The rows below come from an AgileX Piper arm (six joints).
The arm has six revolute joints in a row. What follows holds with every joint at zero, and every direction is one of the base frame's.
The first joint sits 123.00 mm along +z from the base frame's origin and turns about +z.
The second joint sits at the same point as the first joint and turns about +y.
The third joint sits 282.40 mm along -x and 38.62 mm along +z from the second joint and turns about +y.
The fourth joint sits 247.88 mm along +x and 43.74 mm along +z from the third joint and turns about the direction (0.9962, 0, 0.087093).
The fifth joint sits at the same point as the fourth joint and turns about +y.
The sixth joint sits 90.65 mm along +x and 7.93 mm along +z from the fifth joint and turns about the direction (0.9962, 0, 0.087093).
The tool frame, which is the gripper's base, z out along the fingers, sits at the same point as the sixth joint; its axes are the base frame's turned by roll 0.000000, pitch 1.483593 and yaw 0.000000 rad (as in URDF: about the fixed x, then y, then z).
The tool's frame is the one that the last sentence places.
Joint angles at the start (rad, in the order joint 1, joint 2, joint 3, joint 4, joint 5, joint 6):
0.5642, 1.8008, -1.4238, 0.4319, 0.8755, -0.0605
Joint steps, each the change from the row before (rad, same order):
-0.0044, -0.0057, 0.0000, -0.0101, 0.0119, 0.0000
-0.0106, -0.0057, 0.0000, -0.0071, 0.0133, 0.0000
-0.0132, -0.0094, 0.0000, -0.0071, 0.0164, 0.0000
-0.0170, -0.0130, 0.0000, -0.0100, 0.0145, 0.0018
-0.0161, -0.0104, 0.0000, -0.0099, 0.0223, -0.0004
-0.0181, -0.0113, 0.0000, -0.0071, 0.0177, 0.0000
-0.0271, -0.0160, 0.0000, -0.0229, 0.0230, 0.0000
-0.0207, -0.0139, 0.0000, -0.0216, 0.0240, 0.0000
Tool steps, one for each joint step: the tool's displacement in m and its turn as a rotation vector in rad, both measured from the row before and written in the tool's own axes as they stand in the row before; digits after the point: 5 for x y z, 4 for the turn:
0.00057, -0.00142, -0.00270, 0.0075, 0.0054, -0.0045
0.00010, -0.00341, -0.00338, 0.0074, 0.0044, 0.0028
0.00019, -0.00382, -0.00507, 0.0075, 0.0032, 0.0041
-0.00019, -0.00491, -0.00685, 0.0107, -0.0033, 0.0064
0.00070, -0.00490, -0.00571, 0.0105, 0.0074, 0.0046
0.00029, -0.00531, -0.00622, 0.0091, 0.0012, 0.0083
0.00045, -0.00898, -0.00893, 0.0245, 0.0000, 0.0064
0.00123, -0.00703, -0.00733, 0.0220, 0.0054, 0.0029

